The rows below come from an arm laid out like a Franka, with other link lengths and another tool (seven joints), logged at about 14 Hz.
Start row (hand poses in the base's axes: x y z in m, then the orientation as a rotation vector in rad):
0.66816 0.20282 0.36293 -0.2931 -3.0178 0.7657
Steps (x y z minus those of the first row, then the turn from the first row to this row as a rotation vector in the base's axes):
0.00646 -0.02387 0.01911 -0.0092 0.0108 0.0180
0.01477 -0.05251 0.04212 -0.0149 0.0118 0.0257
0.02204 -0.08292 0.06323 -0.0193 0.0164 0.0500
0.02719 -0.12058 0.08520 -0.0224 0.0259 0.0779
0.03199 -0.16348 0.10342 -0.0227 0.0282 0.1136
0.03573 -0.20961 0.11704 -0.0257 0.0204 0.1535
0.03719 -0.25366 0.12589 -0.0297 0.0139 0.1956
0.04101 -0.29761 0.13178 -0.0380 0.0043 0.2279
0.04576 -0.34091 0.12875 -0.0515 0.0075 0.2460
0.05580 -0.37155 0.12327 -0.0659 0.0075 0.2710
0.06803 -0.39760 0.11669 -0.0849 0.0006 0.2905
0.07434 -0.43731 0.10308 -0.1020 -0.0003 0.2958
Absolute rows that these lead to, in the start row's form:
0.67462 0.17895 0.38204 -0.2615 -3.0117 0.7800
0.68293 0.15031 0.40505 -0.2496 -3.0118 0.7892
0.69020 0.11990 0.42616 -0.2114 -3.0147 0.7970
0.69535 0.08224 0.44813 -0.1655 -3.0140 0.8025
0.70015 0.03934 0.46635 -0.1108 -3.0227 0.8047
0.70389 -0.00679 0.47997 0.0534 3.0290 -0.8090
0.70535 -0.05084 0.48882 -0.0080 3.0120 -0.8087
0.70917 -0.09479 0.49471 -0.0527 2.9915 -0.8142
0.71392 -0.13809 0.49168 -0.0810 2.9829 -0.8334
0.72396 -0.16873 0.48620 -0.1181 2.9687 -0.8517
0.73619 -0.19478 0.47962 -0.1439 2.9473 -0.8743
0.74250 -0.23449 0.46601 -0.1512 2.9359 -0.8978

